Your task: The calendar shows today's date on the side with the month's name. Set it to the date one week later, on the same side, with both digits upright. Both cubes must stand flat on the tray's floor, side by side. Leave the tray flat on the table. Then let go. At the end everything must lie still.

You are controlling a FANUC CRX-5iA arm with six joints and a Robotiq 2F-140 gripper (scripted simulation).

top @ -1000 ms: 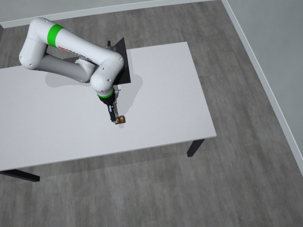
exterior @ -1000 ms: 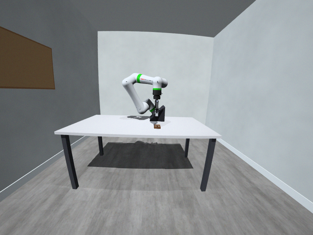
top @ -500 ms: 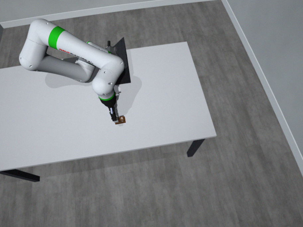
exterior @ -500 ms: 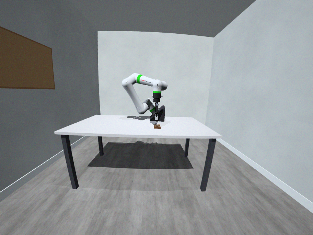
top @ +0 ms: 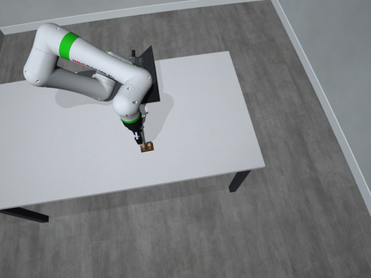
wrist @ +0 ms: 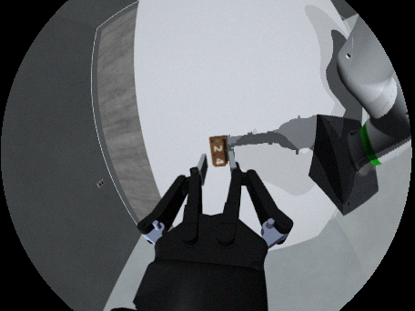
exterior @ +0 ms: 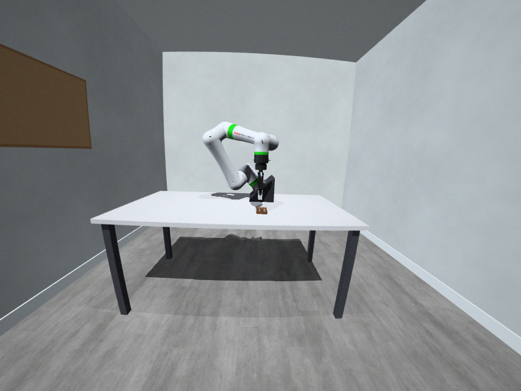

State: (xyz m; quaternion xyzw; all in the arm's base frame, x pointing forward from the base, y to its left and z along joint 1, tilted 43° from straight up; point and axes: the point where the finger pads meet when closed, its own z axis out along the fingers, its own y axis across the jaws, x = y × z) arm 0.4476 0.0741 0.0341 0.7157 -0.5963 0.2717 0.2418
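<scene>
Now: hand 110 mm above the brown cube and 30 mm to the right of it. From my hand the other things lie so: brown wooden tray 120 mm below, 20 mm to the left.
</scene>
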